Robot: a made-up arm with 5 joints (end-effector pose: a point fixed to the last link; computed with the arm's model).
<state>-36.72 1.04 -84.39 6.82 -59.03</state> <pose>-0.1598 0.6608 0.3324 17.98 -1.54 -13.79</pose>
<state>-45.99 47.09 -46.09 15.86 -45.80</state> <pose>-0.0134 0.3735 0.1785 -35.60 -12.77 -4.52</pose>
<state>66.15 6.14 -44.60 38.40 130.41</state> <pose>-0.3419 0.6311 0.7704 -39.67 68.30 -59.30</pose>
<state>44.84 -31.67 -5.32 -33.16 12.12</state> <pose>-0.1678 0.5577 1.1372 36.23 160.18 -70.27</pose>
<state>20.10 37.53 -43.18 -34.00 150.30</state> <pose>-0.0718 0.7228 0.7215 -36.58 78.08 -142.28</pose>
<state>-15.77 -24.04 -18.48 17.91 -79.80</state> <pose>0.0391 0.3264 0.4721 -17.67 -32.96 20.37</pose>
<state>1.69 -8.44 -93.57 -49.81 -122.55</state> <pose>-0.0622 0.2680 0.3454 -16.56 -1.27 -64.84</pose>
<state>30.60 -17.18 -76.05 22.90 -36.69</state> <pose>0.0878 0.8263 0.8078 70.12 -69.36 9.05</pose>
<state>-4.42 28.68 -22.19 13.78 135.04</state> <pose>-0.2443 0.7795 0.8300 -104.90 95.89 -100.09</pose>
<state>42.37 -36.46 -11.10 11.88 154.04</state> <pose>-0.3441 0.1838 0.4794 -50.37 8.79 -89.64</pose>
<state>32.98 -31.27 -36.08 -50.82 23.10</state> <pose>-0.1571 0.4787 1.1645 5.98 166.22 -63.35</pose>
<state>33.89 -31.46 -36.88 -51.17 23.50</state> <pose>-0.1626 0.4742 1.1634 6.08 165.61 -62.29</pose>
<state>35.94 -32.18 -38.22 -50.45 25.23</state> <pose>-0.1773 0.4729 1.1524 4.39 163.30 -61.78</pose>
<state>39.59 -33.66 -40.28 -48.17 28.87</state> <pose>-0.2053 0.4766 1.1254 0.40 158.25 -62.15</pose>
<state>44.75 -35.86 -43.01 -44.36 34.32</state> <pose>-0.2456 0.4837 1.0797 -5.23 150.03 -63.40</pose>
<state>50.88 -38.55 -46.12 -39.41 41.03</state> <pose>-0.2919 0.4905 1.0150 -11.26 138.93 -65.32</pose>
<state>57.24 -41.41 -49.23 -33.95 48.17</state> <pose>-0.3344 0.4923 0.9363 -16.56 126.12 -67.53</pose>
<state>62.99 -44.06 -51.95 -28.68 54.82</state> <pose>-0.3642 0.4871 0.8552 -20.64 113.53 -69.62</pose>
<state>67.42 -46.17 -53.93 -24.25 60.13</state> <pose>-0.3794 0.4776 0.7866 -23.51 103.12 -71.32</pose>
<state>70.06 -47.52 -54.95 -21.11 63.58</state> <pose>-0.3849 0.4690 0.7410 -25.41 96.26 -72.56</pose>
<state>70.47 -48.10 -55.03 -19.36 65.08</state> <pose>-0.3878 0.4641 0.7226 -27.05 93.46 -73.40</pose>
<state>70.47 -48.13 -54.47 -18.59 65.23</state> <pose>-0.3882 0.4657 0.7190 -27.37 93.08 -73.98</pose>
